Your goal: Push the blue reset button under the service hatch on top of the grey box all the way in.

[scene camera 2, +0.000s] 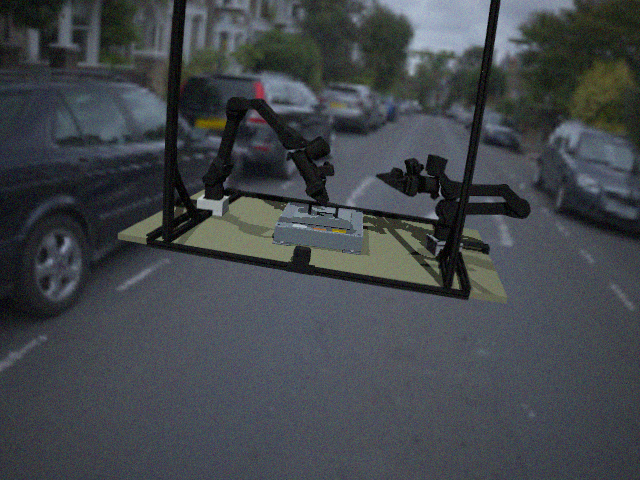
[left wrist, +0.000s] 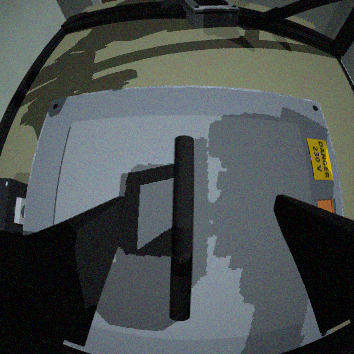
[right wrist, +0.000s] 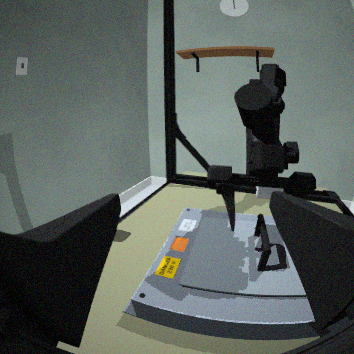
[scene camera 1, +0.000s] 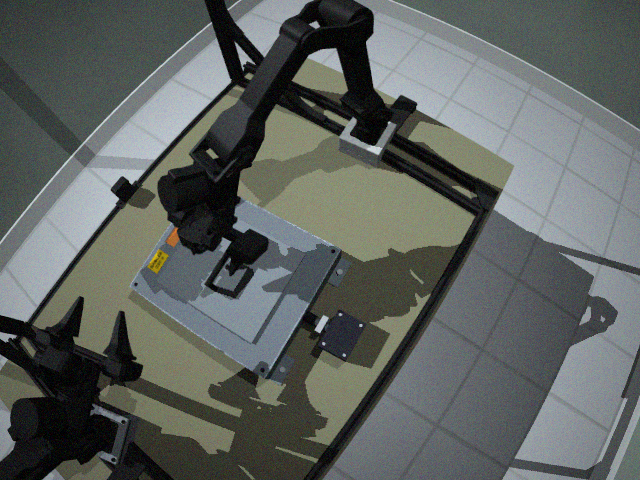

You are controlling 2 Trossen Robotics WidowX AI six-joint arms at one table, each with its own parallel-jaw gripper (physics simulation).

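Observation:
The grey box (scene camera 1: 206, 335) (scene camera 2: 315, 237) (left wrist: 185, 102) (right wrist: 225, 307) lies on the table. Its service hatch (scene camera 1: 242, 315) (left wrist: 110, 140) (right wrist: 215, 260) lies flat and closed on top, with a black bar handle (left wrist: 183, 225) (right wrist: 265, 245) standing up from it. The blue reset button does not show in any view. My left gripper (scene camera 1: 217, 258) (scene camera 2: 323, 200) (left wrist: 203, 204) is open and empty, low above the hatch, with the handle between its spread fingers but not gripped. My right gripper (scene camera 1: 101, 304) (scene camera 2: 378, 176) (right wrist: 197, 200) is open and empty, raised to the side of the box, away from it.
A yellow danger label (scene camera 1: 158, 261) (left wrist: 320, 159) (right wrist: 168, 267) and an orange label (scene camera 1: 172, 236) (right wrist: 180, 244) are on the box top. A dark square module (scene camera 1: 342, 333) stands beside the box at the right in scene camera 1. A black frame (scene camera 2: 361, 279) borders the table.

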